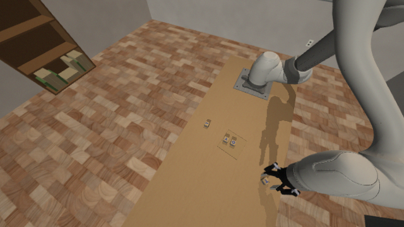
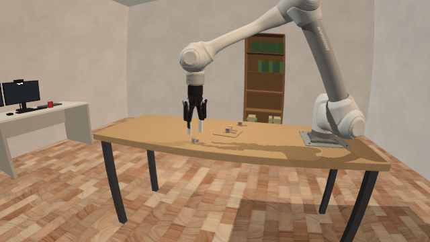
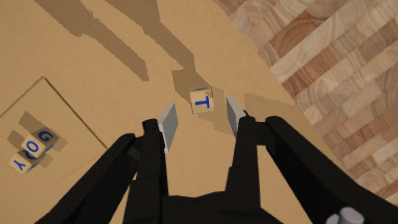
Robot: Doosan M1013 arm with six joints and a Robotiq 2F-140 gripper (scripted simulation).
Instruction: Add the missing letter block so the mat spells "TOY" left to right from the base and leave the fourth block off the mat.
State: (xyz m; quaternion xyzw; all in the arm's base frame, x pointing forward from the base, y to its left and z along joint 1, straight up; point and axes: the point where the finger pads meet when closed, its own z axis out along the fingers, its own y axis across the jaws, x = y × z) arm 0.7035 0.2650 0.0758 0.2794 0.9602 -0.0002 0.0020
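My hand is 70 mm above the T block. From my hand the other things lie so: O block (110 mm behind, 230 mm to the right, 60 mm below); then thin mat (110 mm behind, 230 mm to the right, 80 mm below); then Y block (110 mm behind, 280 mm to the right, 60 mm below).
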